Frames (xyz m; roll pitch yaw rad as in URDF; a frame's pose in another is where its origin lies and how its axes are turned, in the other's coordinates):
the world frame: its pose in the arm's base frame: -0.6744 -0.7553 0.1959 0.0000 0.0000 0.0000
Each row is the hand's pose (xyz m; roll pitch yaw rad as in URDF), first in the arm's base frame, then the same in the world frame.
Working: the arm's base frame: its pose in the world frame: 0.6744 0.7553 -0.1959 0.0000 0.0000 0.0000

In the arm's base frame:
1: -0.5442 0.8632 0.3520 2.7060 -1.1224 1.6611
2: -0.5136 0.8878 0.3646 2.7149 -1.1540 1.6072
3: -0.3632 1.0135 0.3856 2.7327 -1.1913 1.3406
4: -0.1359 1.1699 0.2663 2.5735 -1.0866 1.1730
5: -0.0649 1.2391 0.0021 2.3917 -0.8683 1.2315
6: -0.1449 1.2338 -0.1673 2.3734 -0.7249 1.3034
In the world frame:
1: 0.1302 1.6185 0.1561 2.7060 -1.1224 1.6611
2: 0.1608 1.6431 0.1687 2.7149 -1.1540 1.6072
3: 0.3112 1.7688 0.1897 2.7327 -1.1913 1.3406
4: 0.5385 1.9252 0.0704 2.5735 -1.0866 1.1730
5: 0.6095 1.9944 -0.1938 2.3917 -0.8683 1.2315
6: 0.5295 1.9891 -0.3632 2.3734 -0.7249 1.3034

